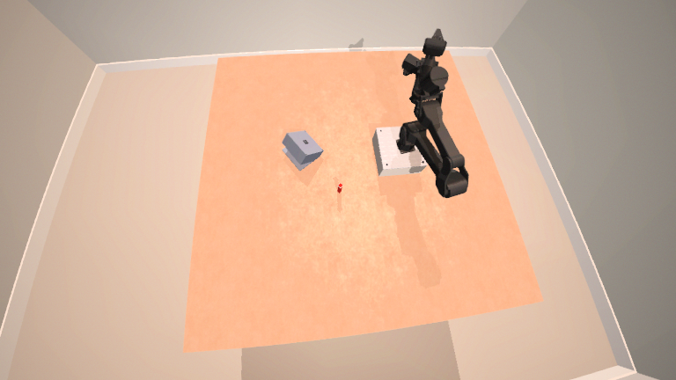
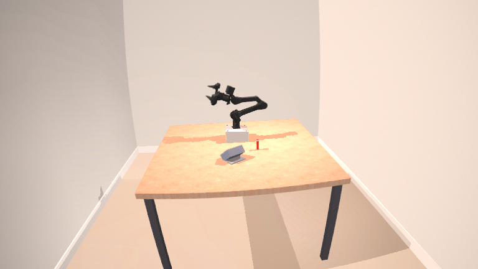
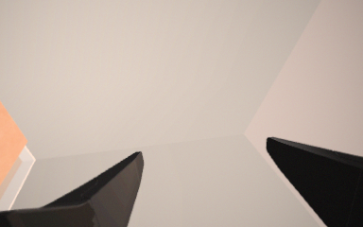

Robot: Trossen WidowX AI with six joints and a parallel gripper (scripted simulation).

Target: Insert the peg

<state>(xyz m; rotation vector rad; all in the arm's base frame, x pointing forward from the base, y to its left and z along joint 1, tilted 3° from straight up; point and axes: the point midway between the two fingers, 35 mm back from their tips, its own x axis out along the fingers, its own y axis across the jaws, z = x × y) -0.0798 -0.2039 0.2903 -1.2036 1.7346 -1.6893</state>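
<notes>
Now: gripper tip 400 mm short of the red peg, 300 mm to the right of it and 350 mm above it. Also, from my gripper tip: grey sloped panel (490 mm ahead, 90 mm to the left, 360 mm below).
</notes>
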